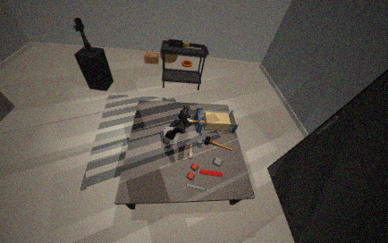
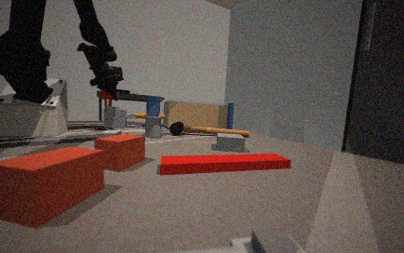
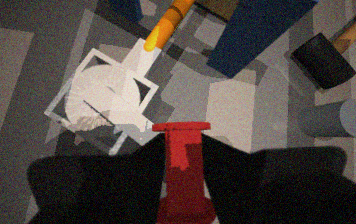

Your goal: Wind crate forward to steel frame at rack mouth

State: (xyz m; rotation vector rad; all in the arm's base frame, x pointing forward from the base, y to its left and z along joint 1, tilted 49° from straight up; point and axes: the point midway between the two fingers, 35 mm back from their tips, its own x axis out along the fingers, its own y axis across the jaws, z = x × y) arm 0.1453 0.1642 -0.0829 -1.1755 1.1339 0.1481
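Now: gripper tip 20 mm past the winch handle, 30 mm to the right of it and 30 mm above it. The rest, counted from my gripper tip: red knob (10 mm behind, 10 mm to the right); then grey winch (30 mm behind, 80 mm to the left, 100 mm below); then blue frame (140 mm ahead, 110 mm to the left, 30 mm below).
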